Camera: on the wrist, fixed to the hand. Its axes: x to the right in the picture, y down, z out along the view.
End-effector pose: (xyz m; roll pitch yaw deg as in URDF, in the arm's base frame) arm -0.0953 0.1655 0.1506 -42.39 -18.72 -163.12
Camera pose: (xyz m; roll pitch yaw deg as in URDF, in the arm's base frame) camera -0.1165 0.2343 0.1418 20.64 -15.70 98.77
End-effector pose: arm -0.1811 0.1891 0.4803 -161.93 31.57 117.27
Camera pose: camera -0.2212 0.2054 0.5385 -140.89 -37.04 -176.45
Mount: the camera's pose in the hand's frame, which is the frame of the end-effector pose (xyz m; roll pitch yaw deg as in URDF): -0.0025 -0.0475 -0.0548 -0.68 24.90 -92.64
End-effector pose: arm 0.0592 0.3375 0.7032 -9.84 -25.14 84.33
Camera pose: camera 0.1168 0.3491 0.6606 25.81 14.66 -1.36
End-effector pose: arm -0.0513 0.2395 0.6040 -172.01 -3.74 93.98
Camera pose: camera -0.0902 0.2303 0.6646 174.45 -32.62 -170.77
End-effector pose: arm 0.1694 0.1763 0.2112 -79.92 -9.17 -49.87
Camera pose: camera 0.1164 0.1426 0.2475 19.25 -53.25 -156.54
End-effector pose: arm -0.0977 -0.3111 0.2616 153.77 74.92 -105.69
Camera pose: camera -0.0405 -0.3547 0.2713 -104.65 -1.97 -13.81
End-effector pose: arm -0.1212 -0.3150 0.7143 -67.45 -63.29 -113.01
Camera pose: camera -0.1761 -0.2683 0.7223 70.33 -15.44 116.80
